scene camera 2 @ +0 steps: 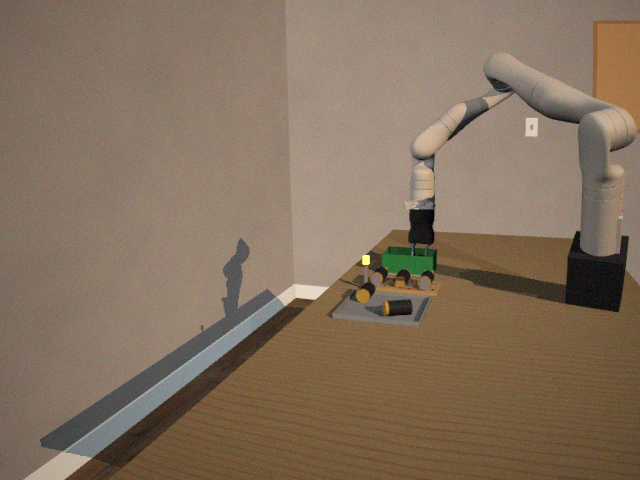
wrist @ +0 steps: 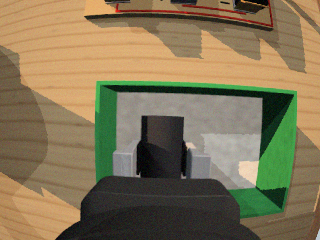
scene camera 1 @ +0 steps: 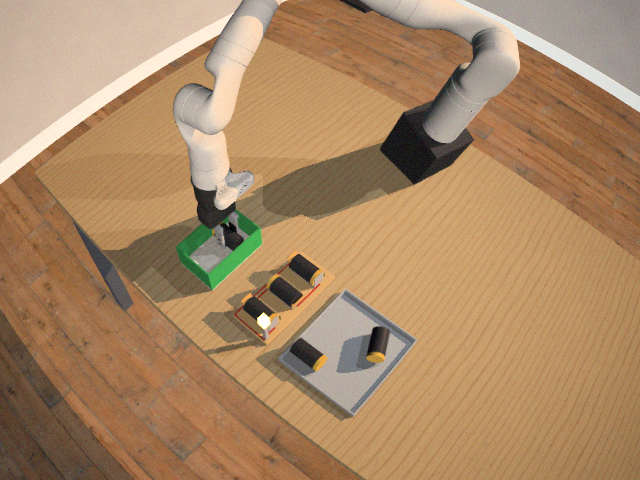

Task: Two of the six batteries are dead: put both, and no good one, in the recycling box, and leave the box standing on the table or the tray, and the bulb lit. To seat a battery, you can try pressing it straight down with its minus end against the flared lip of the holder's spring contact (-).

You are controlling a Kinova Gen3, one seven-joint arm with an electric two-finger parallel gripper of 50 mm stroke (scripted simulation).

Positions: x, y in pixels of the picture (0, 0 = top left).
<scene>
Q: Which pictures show my gripper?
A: Scene camera 2, the wrist view and scene camera 1: all of them.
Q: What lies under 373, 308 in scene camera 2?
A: A grey tray.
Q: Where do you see a green recycling box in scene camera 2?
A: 394, 258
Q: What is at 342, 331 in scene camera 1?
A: A grey tray.
</scene>
